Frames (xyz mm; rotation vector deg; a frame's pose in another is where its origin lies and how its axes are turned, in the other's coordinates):
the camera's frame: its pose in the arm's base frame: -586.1 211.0 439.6 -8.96 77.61 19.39
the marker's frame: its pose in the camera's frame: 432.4 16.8 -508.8 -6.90 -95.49 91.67
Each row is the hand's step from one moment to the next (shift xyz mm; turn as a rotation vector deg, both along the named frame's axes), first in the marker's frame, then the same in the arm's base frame.
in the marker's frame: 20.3 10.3 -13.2 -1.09 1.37 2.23
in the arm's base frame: -10.8 20.8 11.9 -0.84 -2.62 0.68
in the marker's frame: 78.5 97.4 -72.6 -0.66 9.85 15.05
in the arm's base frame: -102.3 89.2 49.9 -5.36 -13.88 10.13
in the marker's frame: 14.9 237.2 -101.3 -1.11 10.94 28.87
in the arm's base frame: -251.8 54.3 20.5 -2.67 -25.35 17.45
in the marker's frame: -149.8 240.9 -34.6 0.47 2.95 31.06
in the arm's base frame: -258.7 -95.5 -75.0 5.75 -24.99 17.78
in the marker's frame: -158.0 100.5 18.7 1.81 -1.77 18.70
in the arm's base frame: -111.4 -121.9 -90.2 7.04 -13.63 10.99
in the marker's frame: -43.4 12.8 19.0 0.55 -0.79 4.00
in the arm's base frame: -12.7 -42.4 -21.3 1.92 -2.76 2.37
